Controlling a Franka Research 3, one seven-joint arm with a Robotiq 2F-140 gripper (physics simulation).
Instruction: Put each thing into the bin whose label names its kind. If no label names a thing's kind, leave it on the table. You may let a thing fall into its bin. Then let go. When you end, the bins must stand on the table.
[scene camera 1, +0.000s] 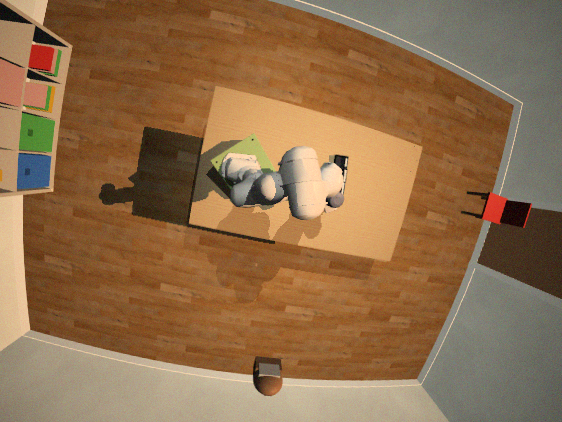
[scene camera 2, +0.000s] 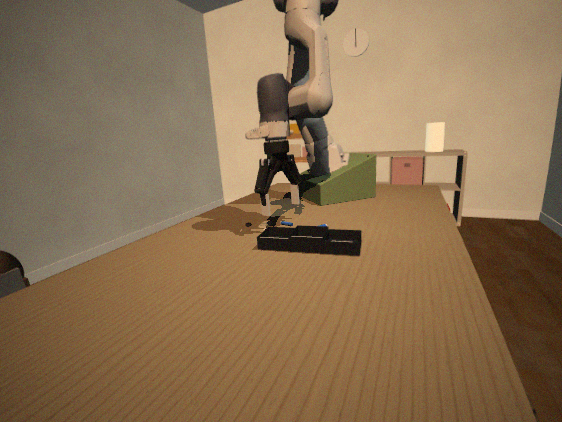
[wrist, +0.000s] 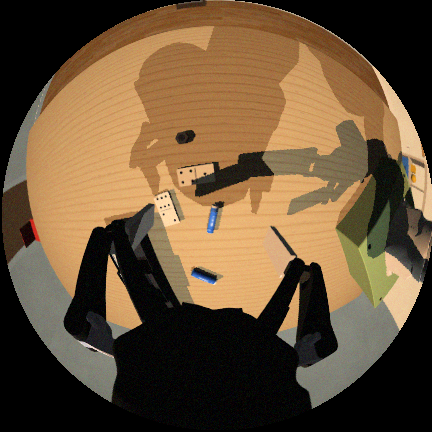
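My gripper is open and empty, pointing down above the table beside the bins. A black three-compartment bin unit stands upright on the table; my left finger covers much of it in the wrist view, and its labels cannot be read. Two blue batteries lie apart: one between the fingers' lines, another nearer the gripper body. One domino lies beside the left fingertip. Another domino lies beyond it, partly in shadow. A small black piece lies farther out.
The green wedge-shaped base carries the arm at the table's far end in scene camera 2. The table has its long edge beyond the black piece. A shelf unit stands behind, off the table.
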